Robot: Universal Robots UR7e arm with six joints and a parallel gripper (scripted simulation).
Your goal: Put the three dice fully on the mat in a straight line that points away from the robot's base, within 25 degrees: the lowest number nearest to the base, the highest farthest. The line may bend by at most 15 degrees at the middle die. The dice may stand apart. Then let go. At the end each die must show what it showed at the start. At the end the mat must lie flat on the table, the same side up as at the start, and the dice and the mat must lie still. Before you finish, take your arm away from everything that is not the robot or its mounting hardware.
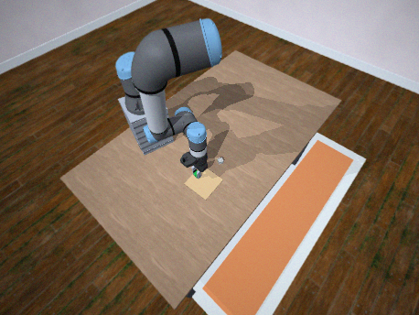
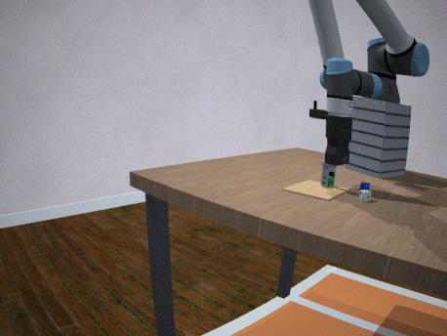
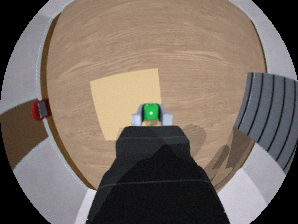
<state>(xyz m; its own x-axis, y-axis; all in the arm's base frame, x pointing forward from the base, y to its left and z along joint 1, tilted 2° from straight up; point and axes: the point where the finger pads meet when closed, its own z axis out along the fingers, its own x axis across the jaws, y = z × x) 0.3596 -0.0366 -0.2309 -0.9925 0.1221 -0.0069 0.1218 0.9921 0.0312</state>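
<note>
Now: hand 1 cm above the green die. From my hand the other things lie so: tan mat 5 cm ahead, 2 cm below, 1 cm to the right; then blue die 11 cm to the left, 4 cm behind, 1 cm below; then white die 14 cm to the left, 4 cm ahead, 1 cm below.
</note>
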